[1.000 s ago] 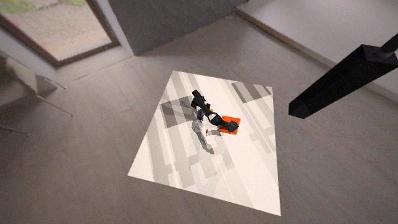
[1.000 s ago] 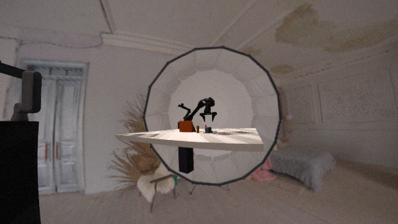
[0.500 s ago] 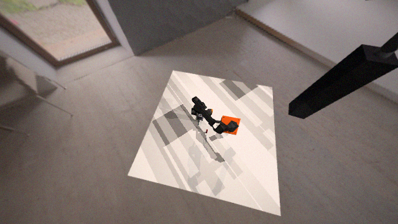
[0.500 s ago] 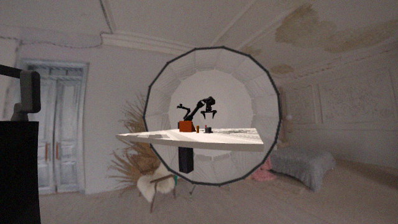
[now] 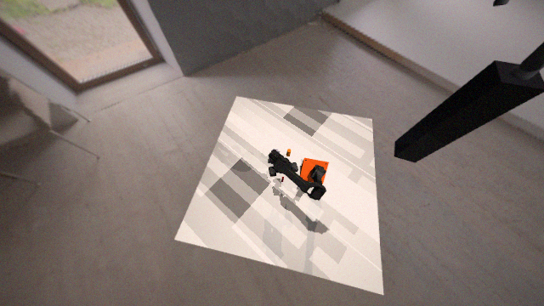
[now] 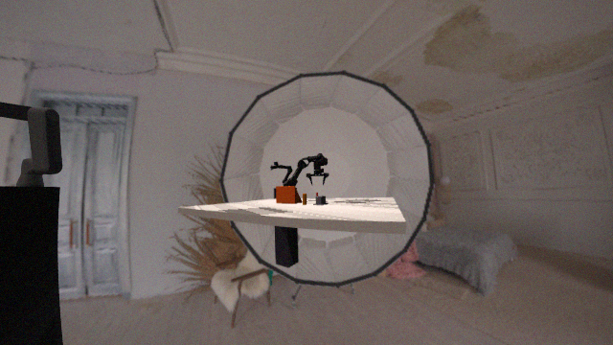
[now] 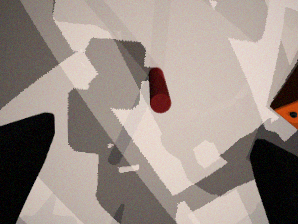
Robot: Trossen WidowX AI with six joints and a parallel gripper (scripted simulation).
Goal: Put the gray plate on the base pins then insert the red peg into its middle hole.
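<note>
Right now the red peg is 10 mm behind my gripper tip and 100 mm below it. The rest, counted from my gripper tip: gray plate: 120 mm ahead, 170 mm to the right, 90 mm below; then orange post: 20 mm ahead, 230 mm to the right, 100 mm below.
</note>
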